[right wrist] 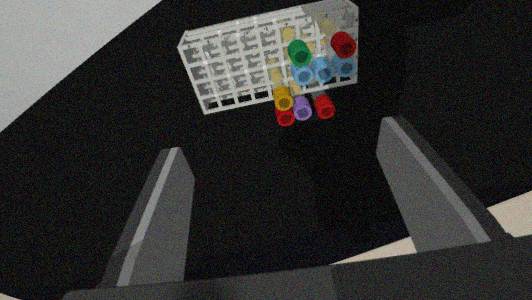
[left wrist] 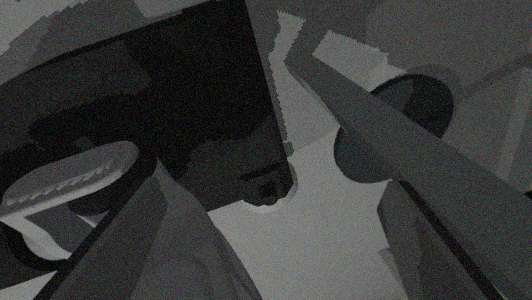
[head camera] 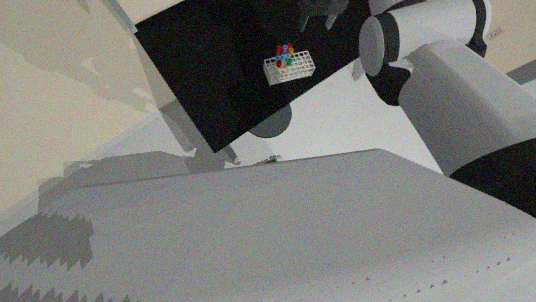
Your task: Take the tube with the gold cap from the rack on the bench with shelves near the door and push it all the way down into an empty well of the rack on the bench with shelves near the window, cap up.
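Places are measured from the robot's base along level axes (x ahead, y left, z up), in metres.
Where they show: left gripper, fingertip midpoint: (left wrist: 270, 193); right gripper, fingertip midpoint: (right wrist: 281, 149) (head camera: 314, 28).
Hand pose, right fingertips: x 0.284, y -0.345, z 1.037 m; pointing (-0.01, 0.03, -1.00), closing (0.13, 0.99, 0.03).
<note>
After its pixels a point has its place.
The gold-capped tube (head camera: 291, 51) @[x 0.354, y -0.338, z 0.880 m] (right wrist: 283, 98) @[x 0.356, y -0.340, z 0.882 m] stands cap up in the white rack (head camera: 300, 76) @[x 0.301, y -0.380, z 0.777 m] (right wrist: 240, 21) @[x 0.301, y -0.365, z 0.777 m], among tubes with red, purple, blue and green caps. A red cap is right beside the gold one in the right wrist view. My right gripper (head camera: 317, 25) @[x 0.284, y -0.345, z 1.037 m] (right wrist: 281, 149) @[x 0.284, y -0.345, z 1.037 m] is open and empty; its fingers are apart from the rack and tubes, which lie beyond the fingertips in the right wrist view. My left gripper (left wrist: 270, 193) @[x 0.017, y 0.184, z 0.539 m] is open and empty, away from the rack. A second rack does not show.
The rack stands on a black bench top (head camera: 185, 65) @[x 0.537, y 0.069, z 0.763 m] (left wrist: 210, 75) @[x -0.019, y 0.142, z 0.212 m] (right wrist: 240, 200) @[x 0.634, y -0.478, z 0.763 m], near its edge in the head view. A round grey disc (head camera: 274, 122) @[x 0.389, y -0.376, z 0.031 m] shows beside that edge. The robot's right arm (head camera: 450, 85) @[x -0.049, y -0.242, z 1.286 m] reaches in from the right of the head view.
</note>
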